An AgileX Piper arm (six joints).
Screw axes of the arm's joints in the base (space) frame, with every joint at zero. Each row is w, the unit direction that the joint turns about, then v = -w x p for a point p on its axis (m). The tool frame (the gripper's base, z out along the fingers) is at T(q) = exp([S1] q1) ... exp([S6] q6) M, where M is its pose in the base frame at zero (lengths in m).
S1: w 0 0 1 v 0 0 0
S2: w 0 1 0 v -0.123 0 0
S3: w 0 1 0 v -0.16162 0 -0.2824
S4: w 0.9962 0 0.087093 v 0 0.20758 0
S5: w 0 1 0 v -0.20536 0 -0.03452
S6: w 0.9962 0 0.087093 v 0 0.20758 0
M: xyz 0.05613 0 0.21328 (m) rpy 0 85 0 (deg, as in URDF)
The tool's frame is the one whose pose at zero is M.
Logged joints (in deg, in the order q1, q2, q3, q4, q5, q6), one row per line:
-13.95 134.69 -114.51 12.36 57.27 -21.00
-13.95 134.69 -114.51 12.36 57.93 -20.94
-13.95 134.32 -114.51 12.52 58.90 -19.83
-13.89 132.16 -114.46 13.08 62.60 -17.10
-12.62 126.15 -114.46 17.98 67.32 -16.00
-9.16 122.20 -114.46 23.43 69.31 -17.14
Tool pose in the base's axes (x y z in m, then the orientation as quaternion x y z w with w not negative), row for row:
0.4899 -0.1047 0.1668 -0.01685 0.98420 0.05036 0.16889
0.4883 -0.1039 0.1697 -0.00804 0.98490 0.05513 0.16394
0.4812 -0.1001 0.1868 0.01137 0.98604 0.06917 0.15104
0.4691 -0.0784 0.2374 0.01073 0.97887 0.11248 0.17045
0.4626 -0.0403 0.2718 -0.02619 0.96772 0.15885 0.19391
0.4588 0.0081 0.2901 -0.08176 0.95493 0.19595 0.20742
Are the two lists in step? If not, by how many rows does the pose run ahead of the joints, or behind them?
The pose runs 1 row ahead of the joints: the pose in row i belongs to the joints in row i + 1.
